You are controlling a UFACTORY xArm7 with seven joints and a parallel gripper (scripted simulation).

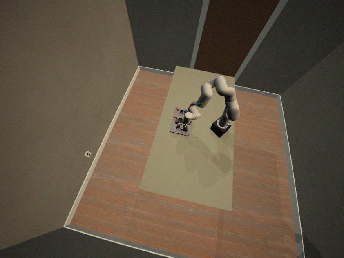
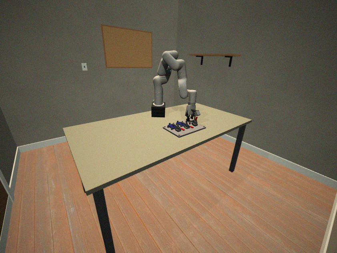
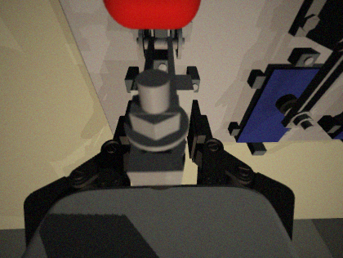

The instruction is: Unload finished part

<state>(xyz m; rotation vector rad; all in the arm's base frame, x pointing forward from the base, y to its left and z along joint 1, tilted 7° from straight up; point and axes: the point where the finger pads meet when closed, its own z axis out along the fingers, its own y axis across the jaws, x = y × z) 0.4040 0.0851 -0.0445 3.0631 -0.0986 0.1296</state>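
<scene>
My gripper is now 2 cm past the blue blank, 11 cm to the left of it and 3 cm above it. From my hand the other things lie so: grey fixture plate: 4 cm ahead, 11 cm to the right, 5 cm below; finished part: 1 cm behind, 1 cm below.
</scene>
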